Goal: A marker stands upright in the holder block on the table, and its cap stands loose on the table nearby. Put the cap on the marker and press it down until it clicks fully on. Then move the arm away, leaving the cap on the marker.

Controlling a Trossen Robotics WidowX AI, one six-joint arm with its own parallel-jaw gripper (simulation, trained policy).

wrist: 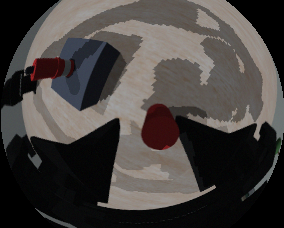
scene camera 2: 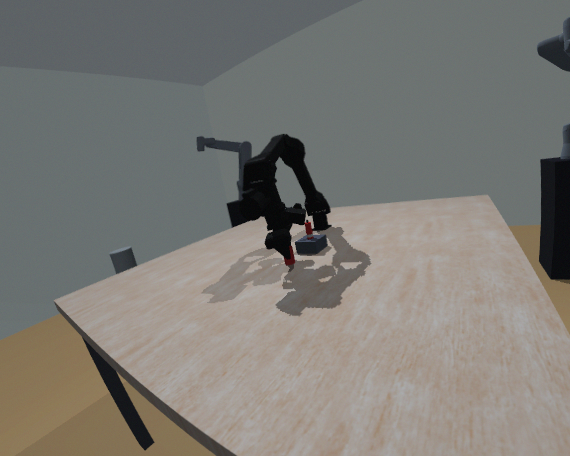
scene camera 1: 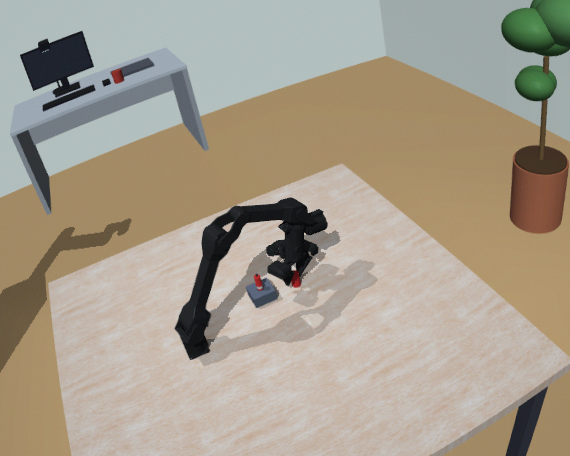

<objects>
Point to a grey-blue holder block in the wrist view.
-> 108, 57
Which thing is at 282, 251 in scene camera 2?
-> My gripper.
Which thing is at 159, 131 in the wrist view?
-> A red cap.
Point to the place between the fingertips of my gripper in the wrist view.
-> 148, 121
</objects>
